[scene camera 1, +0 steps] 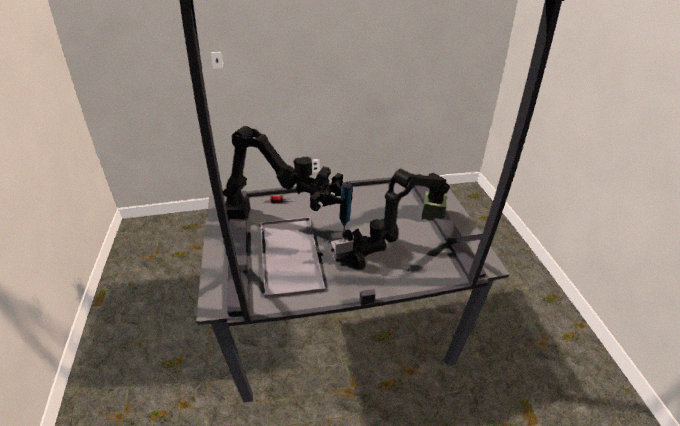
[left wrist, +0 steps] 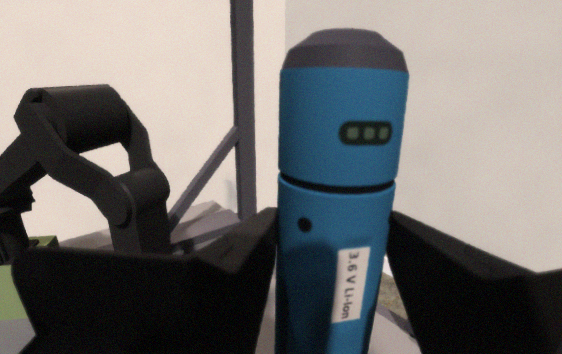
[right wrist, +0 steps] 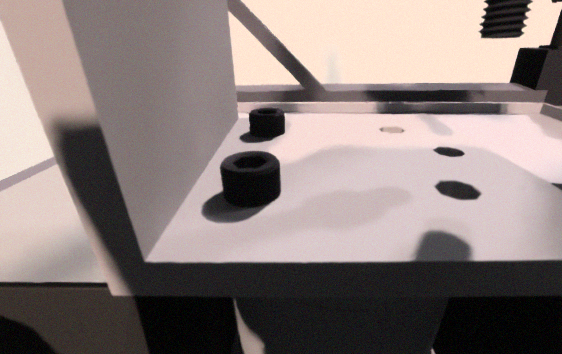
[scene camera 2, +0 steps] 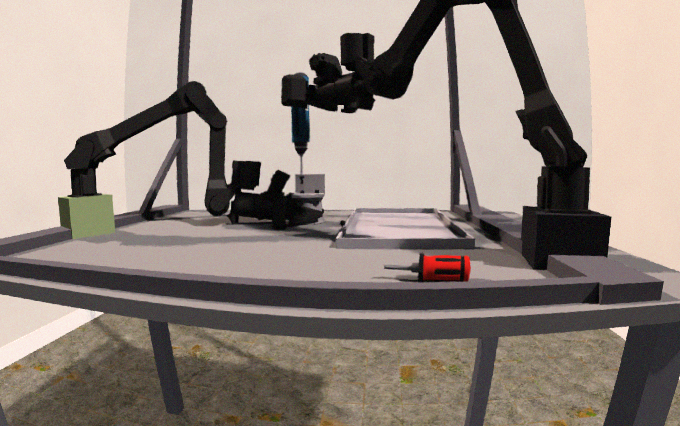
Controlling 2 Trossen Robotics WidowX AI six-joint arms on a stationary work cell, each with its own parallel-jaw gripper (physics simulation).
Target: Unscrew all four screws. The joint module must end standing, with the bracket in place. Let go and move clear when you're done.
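Places are measured from the left arm's base along level axes (x ahead, y left, z up), in metres.
Where they show: left gripper, fingertip midpoint: (scene camera 1: 347, 198) (left wrist: 330, 220); right gripper, fingertip midpoint: (scene camera 1: 333, 255) (scene camera 2: 323, 212); left arm's base, link origin: (scene camera 1: 235, 203) (scene camera 2: 563, 210); right arm's base, link origin: (scene camera 1: 435, 199) (left wrist: 8, 253) (scene camera 2: 84, 195).
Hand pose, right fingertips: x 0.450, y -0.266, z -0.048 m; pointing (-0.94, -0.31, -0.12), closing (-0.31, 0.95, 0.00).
Things, the pixels of their top centre, and the offset from my right fingertips. "*": a spot on its surface instead.
- blue electric screwdriver, top centre: (left wrist: 343, 30) (scene camera 2: 300, 73) (scene camera 1: 346, 182) dy +0.030, dx +0.042, dz +0.323 m
- black screw, surface spot: (right wrist: 504, 19) * dy +0.033, dx +0.039, dz +0.070 m
- joint module, top centre: (right wrist: 338, 162) (scene camera 2: 309, 194) (scene camera 1: 341, 245) dy +0.010, dx +0.031, dz +0.042 m
- shallow tray, top centre: (right wrist: 379, 126) (scene camera 2: 399, 219) (scene camera 1: 289, 252) dy +0.017, dx -0.178, dz -0.006 m
- small dark thing, top centre: (scene camera 2: 344, 220) (scene camera 1: 319, 253) dy +0.020, dx -0.057, dz -0.012 m
- red tool, top centre: (scene camera 2: 427, 255) (scene camera 1: 280, 196) dy +0.379, dx -0.263, dz +0.007 m
- green block, top centre: (left wrist: 8, 253) (scene camera 2: 84, 195) (scene camera 1: 435, 199) dy +0.307, dx +0.459, dz +0.062 m
My left gripper (scene camera 1: 345, 199) (scene camera 2: 297, 92) (left wrist: 330, 220) is shut on the blue electric screwdriver (scene camera 1: 345, 213) (scene camera 2: 300, 125) (left wrist: 340, 160), held upright, bit down, above the bracket. A black screw (right wrist: 504, 19) hangs above the plate at the top right of the right wrist view; its head is out of frame. Two black socket screws (right wrist: 250, 177) (right wrist: 267, 121) sit in the white L-shaped bracket (scene camera 1: 342, 248) (scene camera 2: 315, 183) (right wrist: 325, 225) beside its upright wall. Several open holes show further right. My right gripper (scene camera 2: 308, 215) (right wrist: 342, 332) is shut on the joint module (right wrist: 345, 312), upright under the bracket and mostly hidden.
A shallow tray (scene camera 1: 263, 258) (scene camera 2: 401, 243) lies beside the module. A small dark thing (scene camera 1: 320, 254) (scene camera 2: 342, 222) is at its edge, too small to identify. A red tool (scene camera 1: 276, 199) (scene camera 2: 444, 268) lies near the table edge. A green block (scene camera 1: 433, 206) (scene camera 2: 87, 215) supports the right arm.
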